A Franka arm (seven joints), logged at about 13 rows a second.
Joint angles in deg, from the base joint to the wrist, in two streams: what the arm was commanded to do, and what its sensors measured. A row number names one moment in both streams.
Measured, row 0:
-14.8 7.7 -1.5 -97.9 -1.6 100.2 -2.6
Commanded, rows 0 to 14:
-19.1 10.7 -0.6 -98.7 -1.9 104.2 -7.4
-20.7 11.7 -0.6 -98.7 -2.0 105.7 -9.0
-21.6 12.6 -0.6 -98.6 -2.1 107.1 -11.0
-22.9 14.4 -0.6 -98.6 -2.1 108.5 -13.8
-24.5 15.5 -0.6 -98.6 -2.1 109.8 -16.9
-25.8 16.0 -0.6 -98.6 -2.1 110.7 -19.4
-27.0 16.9 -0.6 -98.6 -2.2 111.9 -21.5
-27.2 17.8 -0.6 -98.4 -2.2 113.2 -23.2
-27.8 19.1 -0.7 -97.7 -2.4 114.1 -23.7
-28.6 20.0 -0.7 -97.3 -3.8 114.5 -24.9
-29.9 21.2 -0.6 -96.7 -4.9 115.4 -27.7
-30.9 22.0 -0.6 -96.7 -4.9 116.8 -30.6
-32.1 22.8 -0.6 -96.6 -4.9 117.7 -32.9
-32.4 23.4 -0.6 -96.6 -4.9 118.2 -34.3
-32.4 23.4 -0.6 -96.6 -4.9 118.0 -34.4
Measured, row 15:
-31.4 22.2 -1.6 -97.9 -4.3 117.5 -32.7
